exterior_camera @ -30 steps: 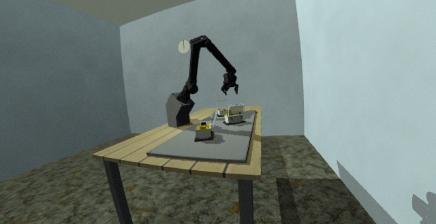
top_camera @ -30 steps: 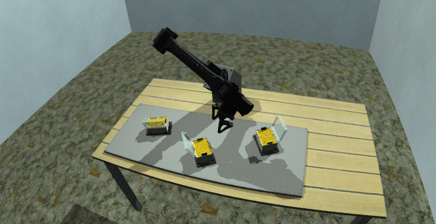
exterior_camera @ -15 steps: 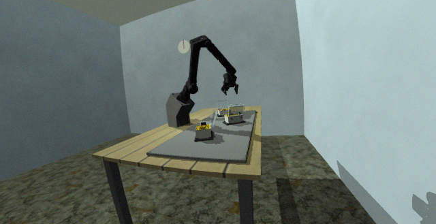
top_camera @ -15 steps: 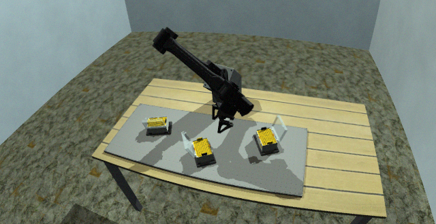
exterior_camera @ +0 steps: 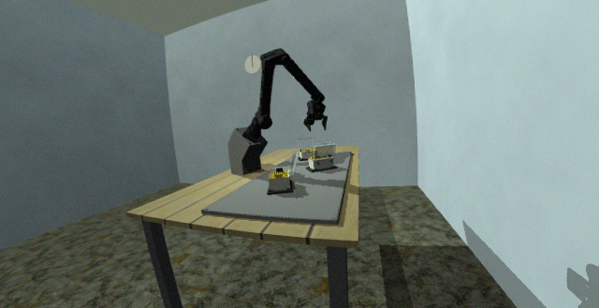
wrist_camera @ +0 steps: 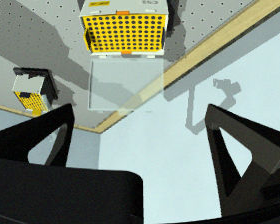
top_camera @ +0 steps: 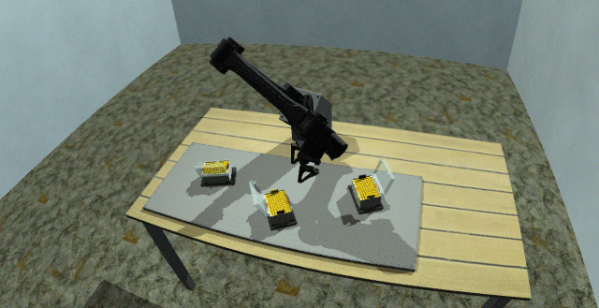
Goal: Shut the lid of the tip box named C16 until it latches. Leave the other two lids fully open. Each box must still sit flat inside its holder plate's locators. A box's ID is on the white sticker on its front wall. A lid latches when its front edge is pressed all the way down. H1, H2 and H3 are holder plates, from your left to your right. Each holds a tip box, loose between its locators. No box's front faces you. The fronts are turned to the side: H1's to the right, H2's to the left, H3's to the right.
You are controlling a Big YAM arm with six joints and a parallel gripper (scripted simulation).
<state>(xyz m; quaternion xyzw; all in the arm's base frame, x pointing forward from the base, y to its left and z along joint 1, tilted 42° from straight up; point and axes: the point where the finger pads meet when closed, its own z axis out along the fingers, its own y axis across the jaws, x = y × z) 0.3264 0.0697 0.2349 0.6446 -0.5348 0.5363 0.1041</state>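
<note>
Right now my hand is 150 mm to the left of the tip box lid and 120 mm above it.
</note>
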